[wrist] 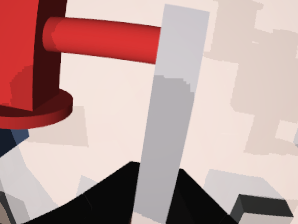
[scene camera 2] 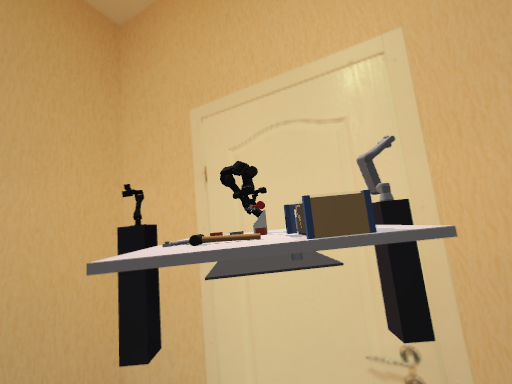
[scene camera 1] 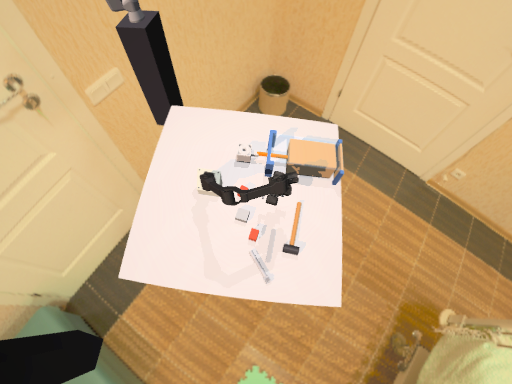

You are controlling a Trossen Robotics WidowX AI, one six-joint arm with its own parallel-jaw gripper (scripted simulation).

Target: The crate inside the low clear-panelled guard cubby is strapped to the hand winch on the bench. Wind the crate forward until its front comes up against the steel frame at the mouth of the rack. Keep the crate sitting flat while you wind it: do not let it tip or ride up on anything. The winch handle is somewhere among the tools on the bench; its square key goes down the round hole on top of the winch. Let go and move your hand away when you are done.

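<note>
Visible in the wrist view: my gripper (wrist: 154, 175), together with a winch handle (wrist: 181, 44).
</note>
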